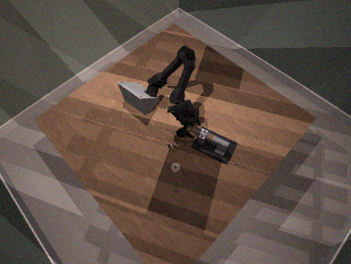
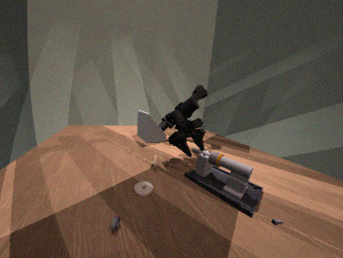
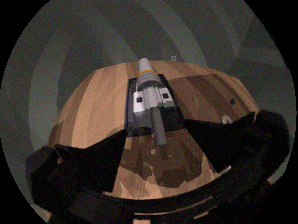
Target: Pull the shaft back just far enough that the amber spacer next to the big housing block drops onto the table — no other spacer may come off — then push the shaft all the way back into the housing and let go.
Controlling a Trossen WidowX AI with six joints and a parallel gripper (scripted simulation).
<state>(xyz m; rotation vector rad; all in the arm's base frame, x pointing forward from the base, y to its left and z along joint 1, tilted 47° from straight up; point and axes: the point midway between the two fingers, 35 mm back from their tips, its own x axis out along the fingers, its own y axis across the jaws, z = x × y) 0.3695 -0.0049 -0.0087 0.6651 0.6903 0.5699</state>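
Now: the shaft 5 cm ahead of my gripper tip, 1 cm to the left of it and 1 cm above it. From my gripper tip the other things lie so: amber spacer (9 cm ahead, 2 cm to the left, 1 cm above); then small dark ring (13 cm ahead, 32 cm to the right, 6 cm below).
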